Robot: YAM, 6 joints.
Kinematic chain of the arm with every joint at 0, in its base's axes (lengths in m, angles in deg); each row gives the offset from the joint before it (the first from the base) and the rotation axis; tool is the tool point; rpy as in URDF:
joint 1: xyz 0 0 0.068 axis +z
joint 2: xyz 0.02 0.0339 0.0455 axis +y
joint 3: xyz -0.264 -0.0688 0 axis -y
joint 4: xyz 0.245 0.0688 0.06 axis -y
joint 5: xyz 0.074 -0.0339 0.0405 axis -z
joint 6: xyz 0.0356 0 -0.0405 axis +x
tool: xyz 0 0 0 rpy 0 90 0
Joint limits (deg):
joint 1: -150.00..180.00
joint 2: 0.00..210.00
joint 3: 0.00..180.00
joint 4: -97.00..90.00
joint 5: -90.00..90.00
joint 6: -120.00..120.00
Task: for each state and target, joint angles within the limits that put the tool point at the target. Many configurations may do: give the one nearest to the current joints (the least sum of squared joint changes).
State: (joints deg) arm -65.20 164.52 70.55 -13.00 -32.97 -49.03
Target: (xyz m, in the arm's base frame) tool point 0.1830 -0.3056 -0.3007
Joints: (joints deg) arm -61.78 194.74 107.30 2.67 -28.10 -49.03
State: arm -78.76 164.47 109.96 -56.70 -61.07 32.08
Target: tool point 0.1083 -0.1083 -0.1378
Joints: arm -56.58 180.42 67.07 -66.24 -59.73 32.08
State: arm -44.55 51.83 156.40 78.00 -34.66 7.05
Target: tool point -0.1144 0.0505 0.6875
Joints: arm -16.68 73.14 146.51 65.73 -25.88 7.05
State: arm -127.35 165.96 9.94 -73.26 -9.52 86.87
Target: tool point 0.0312 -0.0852 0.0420
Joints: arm -80.78 150.83 32.00 -85.53 -28.80 86.87
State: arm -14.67 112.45 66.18 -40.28 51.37 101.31
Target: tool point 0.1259 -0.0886 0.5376
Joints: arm -24.17 61.51 97.55 -36.39 55.37 101.31
